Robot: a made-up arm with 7 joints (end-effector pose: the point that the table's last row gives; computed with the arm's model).
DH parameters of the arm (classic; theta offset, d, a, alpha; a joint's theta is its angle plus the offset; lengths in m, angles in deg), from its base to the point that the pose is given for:
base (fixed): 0 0.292 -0.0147 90
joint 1: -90 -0.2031 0.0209 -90
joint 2: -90 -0.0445 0.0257 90
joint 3: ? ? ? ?
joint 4: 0 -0.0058 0.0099 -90
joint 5: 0 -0.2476 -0.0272 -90
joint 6: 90 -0.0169 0.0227 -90
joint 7: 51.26 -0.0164 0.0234 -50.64
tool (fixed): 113.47 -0.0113 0 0
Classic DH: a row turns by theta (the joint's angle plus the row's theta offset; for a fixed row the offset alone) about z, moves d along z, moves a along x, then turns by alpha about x.
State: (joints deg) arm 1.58 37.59 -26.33 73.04 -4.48 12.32 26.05
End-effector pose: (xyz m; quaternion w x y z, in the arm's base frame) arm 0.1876 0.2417 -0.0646 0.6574 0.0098 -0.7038 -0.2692
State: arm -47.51 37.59 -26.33 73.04 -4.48 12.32 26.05
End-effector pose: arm -0.1517 0.2417 -0.0945 0.8903 -0.1029 -0.3671 -0.2489
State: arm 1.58 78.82 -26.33 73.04 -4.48 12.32 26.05
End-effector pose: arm 0.1846 0.4570 0.0454 0.6145 0.2474 -0.5639 -0.4932
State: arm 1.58 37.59 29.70 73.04 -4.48 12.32 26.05
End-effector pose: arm 0.2045 0.4505 0.0966 0.4790 0.3409 -0.8088 0.0170
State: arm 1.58 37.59 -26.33 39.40 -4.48 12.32 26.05
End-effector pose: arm 0.1047 0.3587 -0.1498 0.8162 0.1493 -0.5036 -0.2406
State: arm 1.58 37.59 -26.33 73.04 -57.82 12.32 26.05
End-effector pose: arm 0.1934 0.2768 -0.0658 0.4773 0.1375 -0.5725 -0.6523
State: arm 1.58 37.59 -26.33 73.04 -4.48 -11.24 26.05
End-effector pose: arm 0.1825 0.2322 -0.0506 0.5169 -0.1020 -0.8025 -0.2801
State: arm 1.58 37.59 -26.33 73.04 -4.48 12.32 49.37
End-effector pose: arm 0.1784 0.2393 -0.0613 0.7235 -0.1581 -0.6110 -0.2796
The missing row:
joint 3: 90 -0.2051 0.0055 90
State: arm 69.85 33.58 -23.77 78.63 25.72 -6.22 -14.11
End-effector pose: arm 0.3519 0.2044 0.3915 0.1150 -0.0735 0.9724 -0.1892
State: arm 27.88 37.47 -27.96 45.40 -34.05 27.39 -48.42
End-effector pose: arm 0.3127 0.3762 -0.0192 0.1185 0.6754 -0.6075 -0.4008
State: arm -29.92 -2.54 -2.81 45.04 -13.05 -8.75 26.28
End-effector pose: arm -0.0853 0.1182 -0.1500 0.8425 -0.0664 -0.5315 0.0579
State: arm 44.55 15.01 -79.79 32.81 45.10 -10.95 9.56
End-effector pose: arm 0.3084 0.1053 -0.0725 0.5664 -0.0745 -0.8127 -0.1153
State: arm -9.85 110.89 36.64 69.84 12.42 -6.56 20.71
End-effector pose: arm 0.2106 0.4284 0.4450 0.1060 0.4035 -0.7788 -0.4685
